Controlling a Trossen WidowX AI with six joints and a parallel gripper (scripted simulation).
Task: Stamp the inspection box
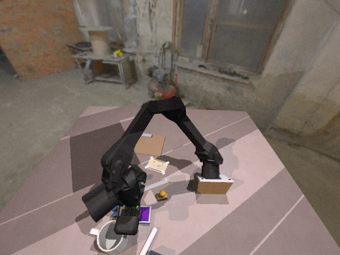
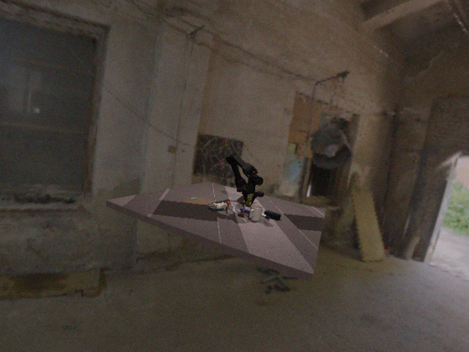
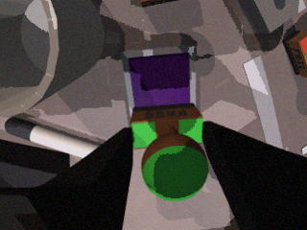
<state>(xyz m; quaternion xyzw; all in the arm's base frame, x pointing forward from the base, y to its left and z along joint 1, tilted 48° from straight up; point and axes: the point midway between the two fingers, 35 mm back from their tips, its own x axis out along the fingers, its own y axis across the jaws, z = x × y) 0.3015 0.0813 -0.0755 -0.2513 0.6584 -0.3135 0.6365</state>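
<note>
My gripper tip is now 70 mm above the purple ink pad. Also, from my gripper tip: mug (80 mm ahead, 80 mm to the left, 40 mm below); green stamp (right at my gripper tip); blue stamp (90 mm ahead, 10 mm to the right, 60 mm below).
</note>
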